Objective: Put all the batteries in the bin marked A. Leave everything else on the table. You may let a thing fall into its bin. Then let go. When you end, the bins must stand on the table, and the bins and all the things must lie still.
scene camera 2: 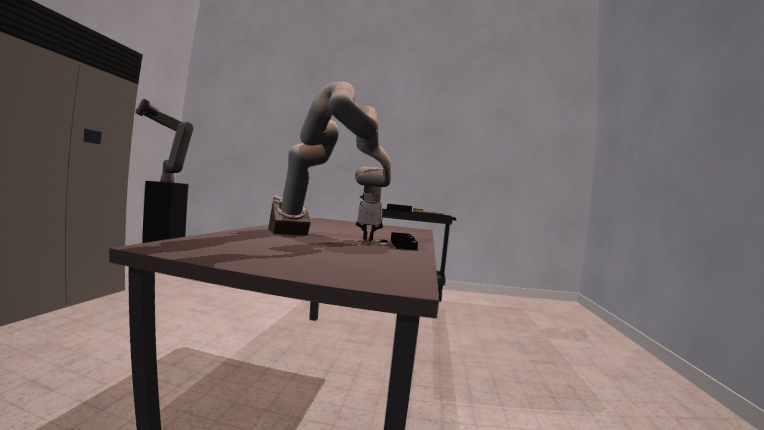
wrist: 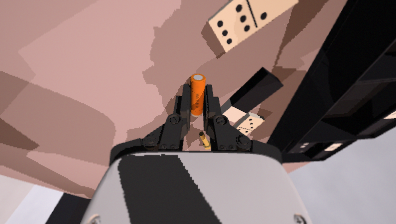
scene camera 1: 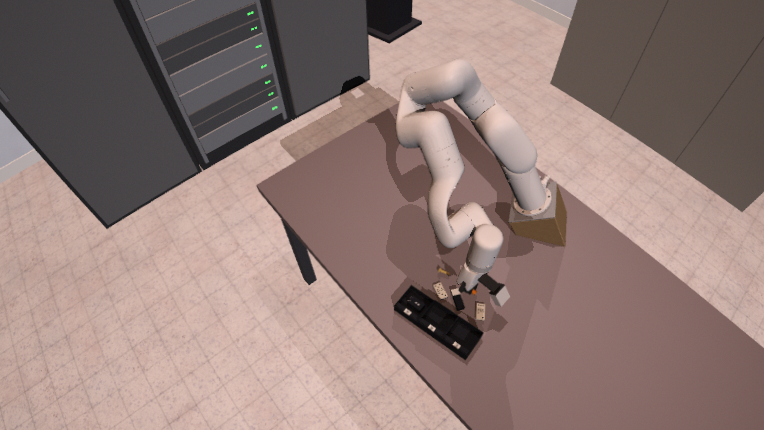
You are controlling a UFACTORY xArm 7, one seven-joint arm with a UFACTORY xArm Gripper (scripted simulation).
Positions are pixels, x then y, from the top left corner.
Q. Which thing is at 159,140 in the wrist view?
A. My gripper.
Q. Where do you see a black three-part bin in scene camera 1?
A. At 436,315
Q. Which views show my gripper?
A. Scene camera 2, the wrist view and scene camera 1: all of them.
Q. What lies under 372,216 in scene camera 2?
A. My gripper.
